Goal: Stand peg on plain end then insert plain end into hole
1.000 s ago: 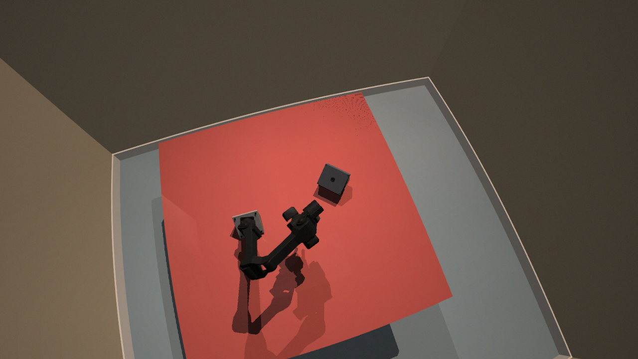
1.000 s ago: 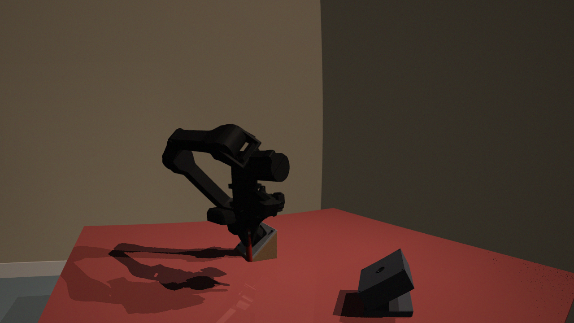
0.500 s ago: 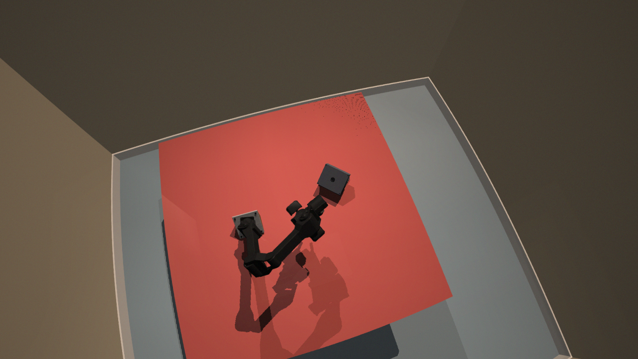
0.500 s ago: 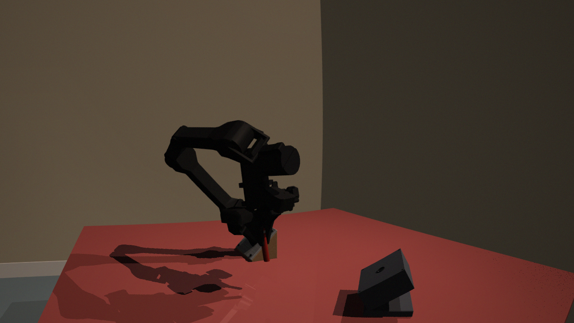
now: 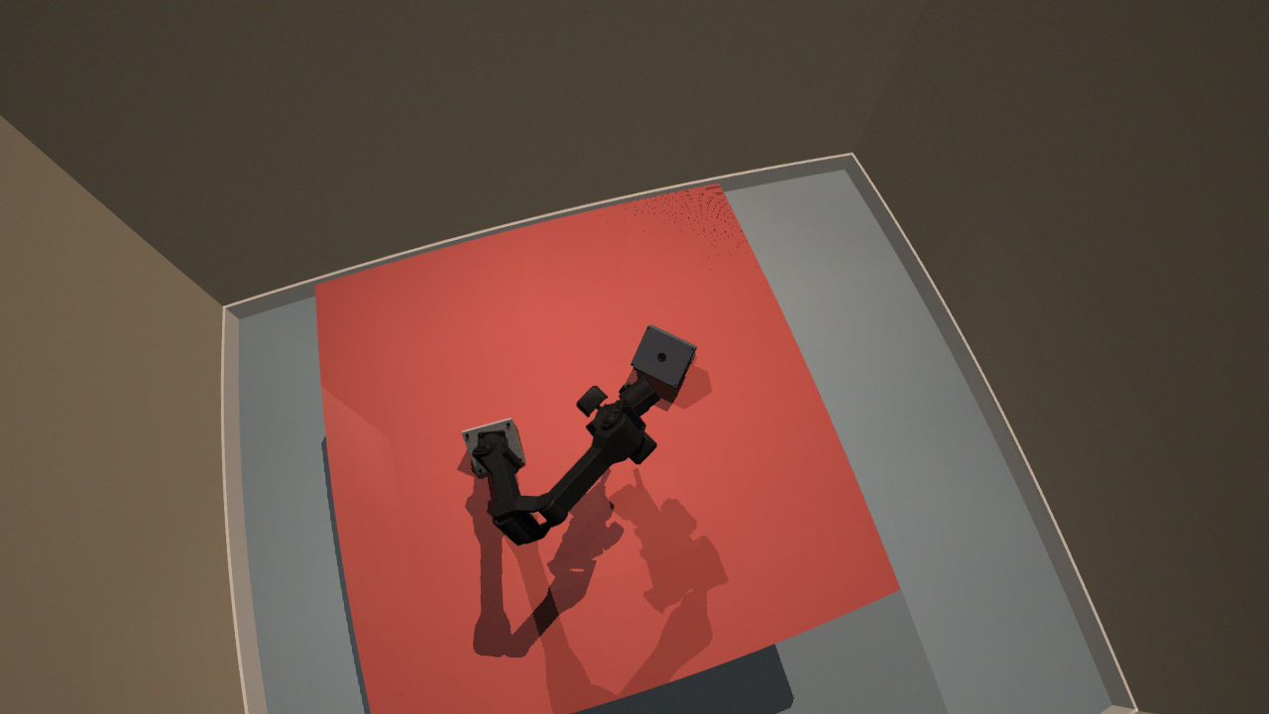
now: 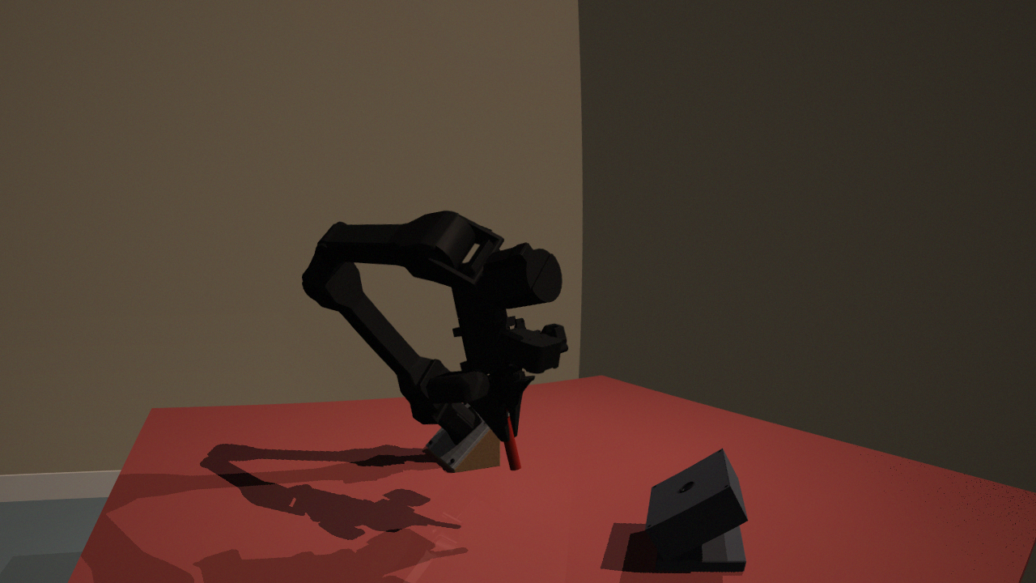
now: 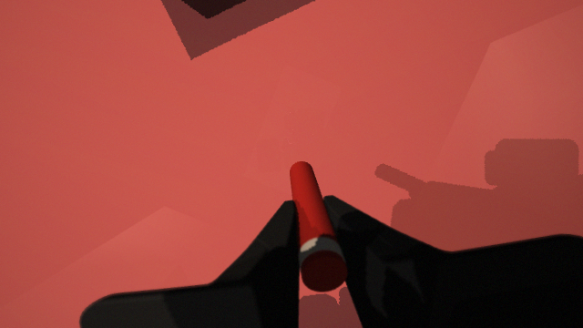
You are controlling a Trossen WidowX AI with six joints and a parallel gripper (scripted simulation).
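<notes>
The dark sloped panel lies 19 cm to the left of my gripper tip, 14 cm ahead of it and 8 cm below it. The rest, counted from my gripper tip: red peg: 2 cm above.
</notes>
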